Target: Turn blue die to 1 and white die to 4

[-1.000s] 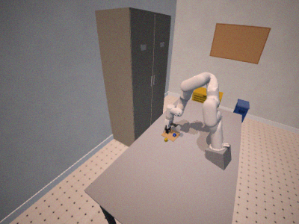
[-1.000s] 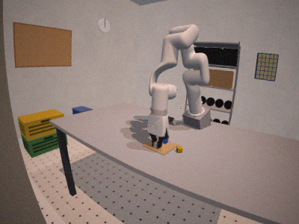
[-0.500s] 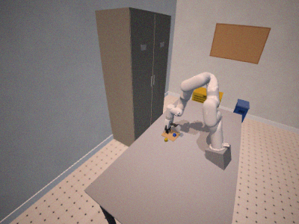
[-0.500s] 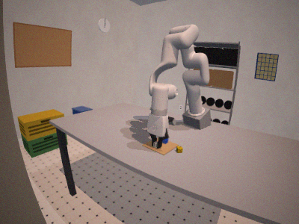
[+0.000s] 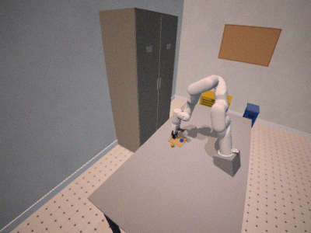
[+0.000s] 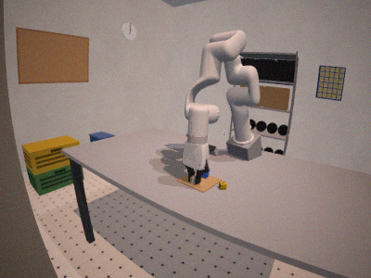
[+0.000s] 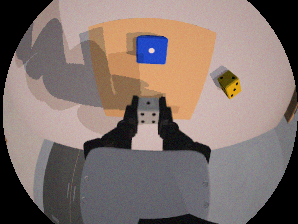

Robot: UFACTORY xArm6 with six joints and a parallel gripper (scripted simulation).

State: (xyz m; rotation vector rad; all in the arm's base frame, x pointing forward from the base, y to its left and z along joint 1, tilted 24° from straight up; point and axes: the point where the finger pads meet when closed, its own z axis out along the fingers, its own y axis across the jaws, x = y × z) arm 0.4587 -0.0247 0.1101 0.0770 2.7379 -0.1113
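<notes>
My hand is 10 mm above the white die. Also, from my hand: blue die: 70 mm behind, 10 mm to the left, 10 mm below; yellow die: 40 mm behind, 110 mm to the left, 20 mm below; tan mat: 40 mm behind, 30 mm below.
</notes>
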